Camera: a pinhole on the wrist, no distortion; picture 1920 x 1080 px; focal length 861.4 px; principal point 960.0 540.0 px. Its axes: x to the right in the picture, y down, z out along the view. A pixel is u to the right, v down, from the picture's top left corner.
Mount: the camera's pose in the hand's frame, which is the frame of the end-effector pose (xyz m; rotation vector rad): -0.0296 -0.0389 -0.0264 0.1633 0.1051 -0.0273
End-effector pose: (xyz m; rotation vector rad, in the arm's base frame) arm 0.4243 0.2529 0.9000 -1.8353 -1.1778 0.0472
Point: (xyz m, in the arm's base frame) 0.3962 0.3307 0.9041
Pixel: 1536.8 763.5
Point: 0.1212 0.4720 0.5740
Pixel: 666.9 738.4
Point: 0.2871 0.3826 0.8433
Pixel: 979.9 555.3
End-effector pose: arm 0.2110 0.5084 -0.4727 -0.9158 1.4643 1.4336
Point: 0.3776 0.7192 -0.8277
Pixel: 1795.1 36.9
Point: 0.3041 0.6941 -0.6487
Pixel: 1498.3 338.8
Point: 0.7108 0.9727 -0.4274
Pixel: 646.5 95.6
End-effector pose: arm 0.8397 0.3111 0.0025 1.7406 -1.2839 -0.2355
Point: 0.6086 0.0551 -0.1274
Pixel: 1082.2 912.9
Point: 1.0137 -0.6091 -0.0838
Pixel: outside the picture
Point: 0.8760 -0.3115 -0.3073
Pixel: 1540.9 390.3
